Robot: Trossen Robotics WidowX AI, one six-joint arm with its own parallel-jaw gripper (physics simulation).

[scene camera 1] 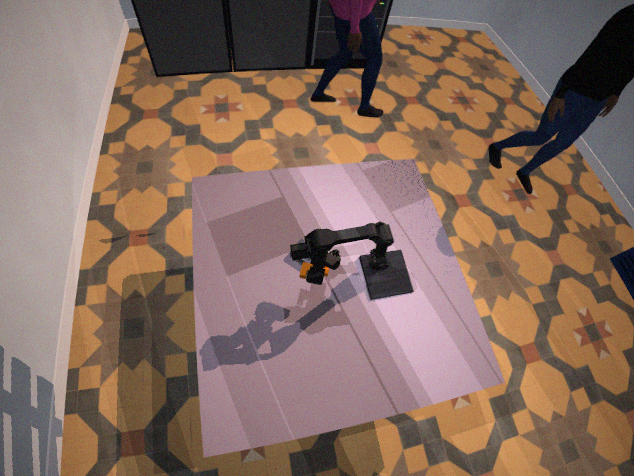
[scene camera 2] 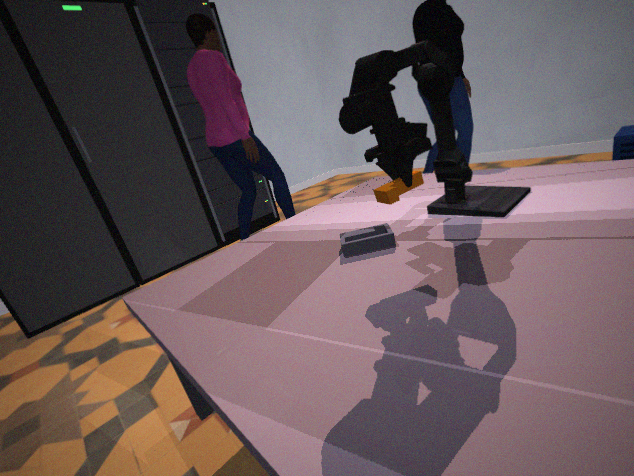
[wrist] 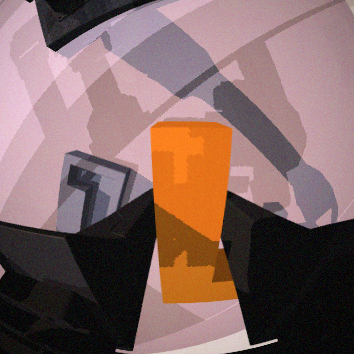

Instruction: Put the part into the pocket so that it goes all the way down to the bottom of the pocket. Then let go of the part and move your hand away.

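Where they show: gripper, between the fingertips: [scene camera 1: 319,270] [scene camera 2: 405,186] [wrist: 186,195]; arm's base, origin of its link: [scene camera 1: 376,264] [scene camera 2: 455,199] [wrist: 68,0].
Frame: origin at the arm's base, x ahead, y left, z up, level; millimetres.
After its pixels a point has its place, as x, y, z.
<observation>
The orange part [scene camera 1: 305,270] {366, -31, 154} [scene camera 2: 386,192] {394, -23, 151} [wrist: 192,150] {286, -2, 163} is a rectangular bar. My gripper [scene camera 1: 315,274] {309, -16, 138} [scene camera 2: 407,180] {309, -16, 138} [wrist: 186,195] {309, -16, 138} is shut on its middle, and both ends stick out past the fingers. The part hangs above the table, clear of it. The grey block with the pocket [scene camera 2: 368,250] {330, -135, -20} [wrist: 64,205] {269, -180, 12} lies on the table. In the wrist view it is left of the part, its near end hidden by a finger, and a dark recess shows in its top. In scene camera 1 the arm hides most of the block, and a corner shows left of the part.
The arm's black base plate [scene camera 1: 391,284] {-26, 115, -8} [scene camera 2: 481,204] {40, 81, -6} stands on the pinkish table [scene camera 1: 245,404] {753, 358, -24} [scene camera 2: 215,353] {768, -230, -24}, and part of it shows at the wrist view's top left. The arm's shadow crosses the table. Two people and dark cabinets [scene camera 1: 189,35] [scene camera 2: 92,128] stand beyond the table.
</observation>
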